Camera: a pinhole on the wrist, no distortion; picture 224 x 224 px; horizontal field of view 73.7 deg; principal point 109.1 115.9 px. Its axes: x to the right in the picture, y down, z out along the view. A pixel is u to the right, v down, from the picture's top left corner.
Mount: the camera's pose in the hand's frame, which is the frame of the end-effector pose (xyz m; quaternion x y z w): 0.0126 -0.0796 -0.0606 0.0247 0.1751 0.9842 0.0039
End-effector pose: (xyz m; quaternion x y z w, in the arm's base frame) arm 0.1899 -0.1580 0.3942 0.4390 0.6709 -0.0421 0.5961
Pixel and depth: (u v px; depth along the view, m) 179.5 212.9 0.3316
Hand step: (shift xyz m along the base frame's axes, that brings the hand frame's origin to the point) 0.1356 -0.3614 -0.0658
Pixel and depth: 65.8 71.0 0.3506
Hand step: 0.2743 0.0238 -0.1103
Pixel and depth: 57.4 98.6 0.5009
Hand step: 0.4032 -0.0190 -0.2176
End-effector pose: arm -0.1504 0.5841 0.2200 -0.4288 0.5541 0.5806 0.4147
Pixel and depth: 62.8 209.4 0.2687
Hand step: 0.0989 0.2519 -0.1423
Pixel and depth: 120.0 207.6 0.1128
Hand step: 0.0954 0.0738 -0.0388
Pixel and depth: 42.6 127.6 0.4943
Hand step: -0.1382 0.4049 -0.2241
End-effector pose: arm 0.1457 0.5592 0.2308 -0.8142 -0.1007 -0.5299 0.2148
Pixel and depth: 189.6 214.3 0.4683
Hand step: 0.2372 0.4211 -0.3178
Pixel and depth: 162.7 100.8 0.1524
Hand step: 0.0462 0.0489 -0.0558
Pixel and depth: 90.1 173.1 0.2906
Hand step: 0.1974 0.1843 -0.0073
